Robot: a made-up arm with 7 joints. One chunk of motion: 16 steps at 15 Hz.
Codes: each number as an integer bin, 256 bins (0 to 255) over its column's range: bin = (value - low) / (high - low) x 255, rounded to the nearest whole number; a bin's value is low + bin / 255 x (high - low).
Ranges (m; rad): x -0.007..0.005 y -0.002..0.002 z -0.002..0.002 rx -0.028..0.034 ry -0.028..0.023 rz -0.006..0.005
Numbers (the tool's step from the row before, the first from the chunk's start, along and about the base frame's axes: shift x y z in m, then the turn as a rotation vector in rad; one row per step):
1: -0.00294 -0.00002 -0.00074 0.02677 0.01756 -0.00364
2: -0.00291 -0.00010 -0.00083 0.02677 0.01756 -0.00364
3: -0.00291 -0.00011 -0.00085 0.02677 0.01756 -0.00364
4: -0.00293 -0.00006 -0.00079 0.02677 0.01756 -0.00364
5: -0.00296 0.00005 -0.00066 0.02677 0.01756 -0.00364
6: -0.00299 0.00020 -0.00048 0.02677 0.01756 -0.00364
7: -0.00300 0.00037 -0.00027 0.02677 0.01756 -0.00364
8: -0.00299 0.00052 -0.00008 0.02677 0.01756 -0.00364
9: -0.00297 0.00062 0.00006 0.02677 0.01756 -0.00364
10: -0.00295 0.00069 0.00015 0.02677 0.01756 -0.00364
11: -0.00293 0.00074 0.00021 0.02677 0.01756 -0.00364
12: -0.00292 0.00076 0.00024 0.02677 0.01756 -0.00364
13: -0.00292 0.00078 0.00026 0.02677 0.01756 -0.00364
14: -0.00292 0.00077 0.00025 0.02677 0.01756 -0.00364
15: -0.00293 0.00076 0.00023 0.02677 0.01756 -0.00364
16: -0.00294 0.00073 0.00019 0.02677 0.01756 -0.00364
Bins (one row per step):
1: 86 126 80 225 228 55
2: 87 121 75 225 228 55
3: 87 120 73 225 228 55
4: 86 124 77 225 228 55
5: 86 131 85 225 228 55
6: 85 140 97 225 228 55
7: 85 151 110 225 228 55
8: 85 161 122 225 228 55
9: 86 167 131 225 228 55
10: 86 171 137 225 228 55
11: 86 175 141 225 228 55
12: 87 176 143 225 228 55
13: 87 177 144 225 228 55
14: 87 177 143 225 228 55
15: 86 176 142 225 228 55
16: 86 174 140 225 228 55

